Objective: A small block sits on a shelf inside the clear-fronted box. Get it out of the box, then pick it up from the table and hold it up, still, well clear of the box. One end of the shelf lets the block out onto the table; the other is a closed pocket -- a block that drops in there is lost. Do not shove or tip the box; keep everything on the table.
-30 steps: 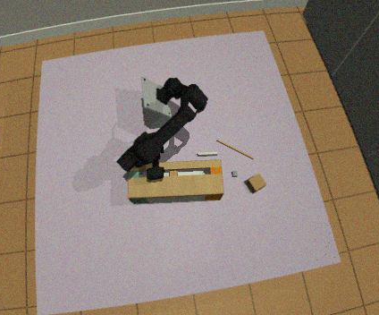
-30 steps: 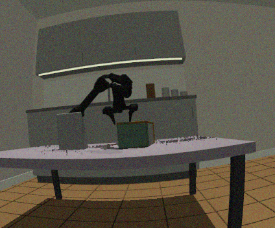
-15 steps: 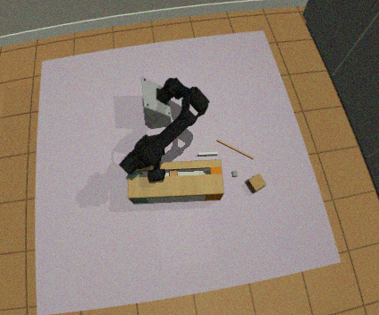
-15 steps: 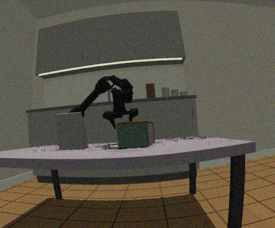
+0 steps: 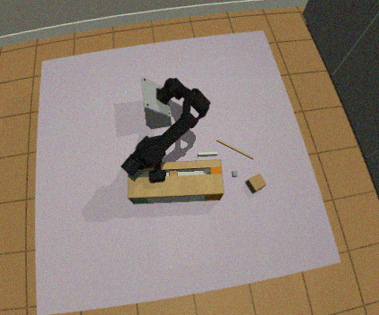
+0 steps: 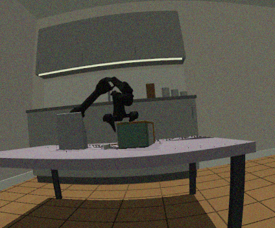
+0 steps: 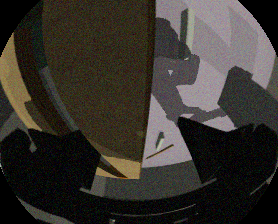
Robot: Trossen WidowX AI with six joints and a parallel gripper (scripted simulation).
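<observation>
My gripper tip is now 5 cm short of the tan block and 4 cm to the right of it. Also, from my gripper tip: thin wooden stick: 9 cm behind, 33 cm to the left, 8 cm below; box: 4 cm ahead, 4 cm to the left, 2 cm below; grey piece: 3 cm ahead, 31 cm to the left, 8 cm below.
</observation>
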